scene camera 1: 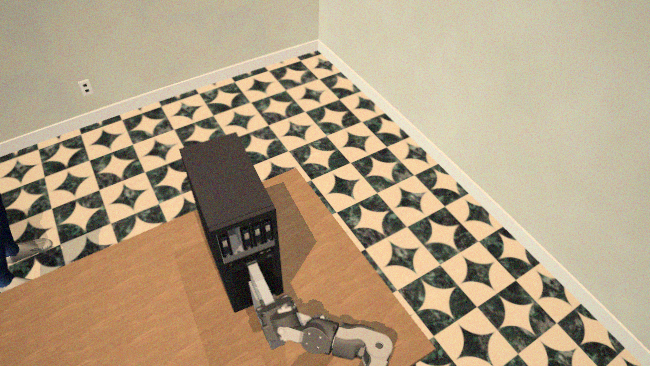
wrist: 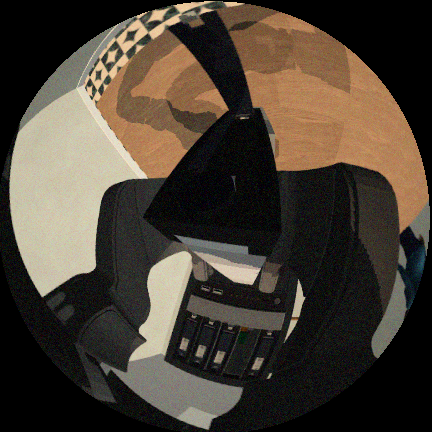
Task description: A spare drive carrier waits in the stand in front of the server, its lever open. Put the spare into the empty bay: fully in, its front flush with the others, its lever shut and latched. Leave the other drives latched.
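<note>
The spare drive carrier (scene camera 1: 260,282) (wrist: 215,185) is in front of the server's lower front, its pale body pointing at the server. Its dark open lever (wrist: 220,60) sticks out from its front end in the wrist view. My gripper (wrist: 237,231) is shut on the carrier, one finger on each side. The stand is hidden or cannot be told apart. The black server (scene camera 1: 230,182) (wrist: 182,300) stands upright. Its empty bay (scene camera 1: 235,242) (wrist: 242,352) is second from the left in the scene view, with seated drives on both sides, their levers looking closed.
The server stands on the wooden table (scene camera 1: 125,310) (wrist: 315,135). The arm reaches in from the table's front right. A person's blue-clad leg (scene camera 1: 5,245) shows at the scene view's left edge, beyond the table. Pale walls and a patterned floor (scene camera 1: 345,185) lie behind.
</note>
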